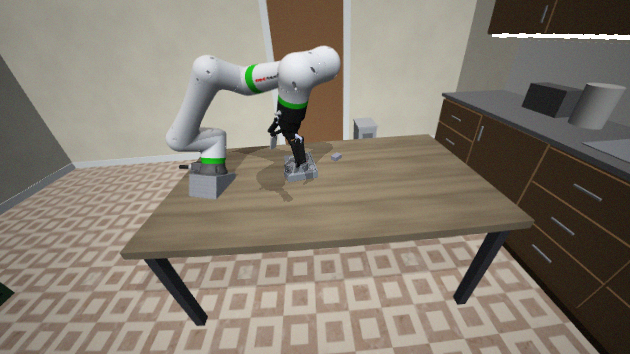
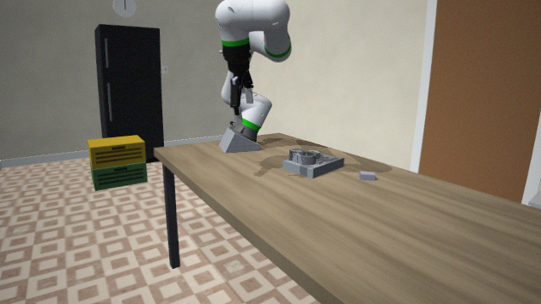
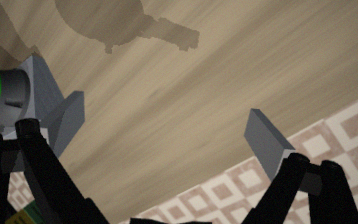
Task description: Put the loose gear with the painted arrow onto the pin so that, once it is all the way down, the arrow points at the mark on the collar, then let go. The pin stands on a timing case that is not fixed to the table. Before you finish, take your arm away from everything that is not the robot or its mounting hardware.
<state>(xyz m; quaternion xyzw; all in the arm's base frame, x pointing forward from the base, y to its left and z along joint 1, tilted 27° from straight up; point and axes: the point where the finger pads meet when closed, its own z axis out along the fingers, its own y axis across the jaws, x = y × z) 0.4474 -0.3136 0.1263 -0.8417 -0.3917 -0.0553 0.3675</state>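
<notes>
Right now my hand is 380 mm to the right of the grey gear, 230 mm above it and 30 mm past it. The rest, counted from my hand: thin pin-like post 330 mm to the left, 240 mm below, 60 mm ahead; then small grey block 460 mm to the left, 270 mm below, 220 mm ahead.
</notes>
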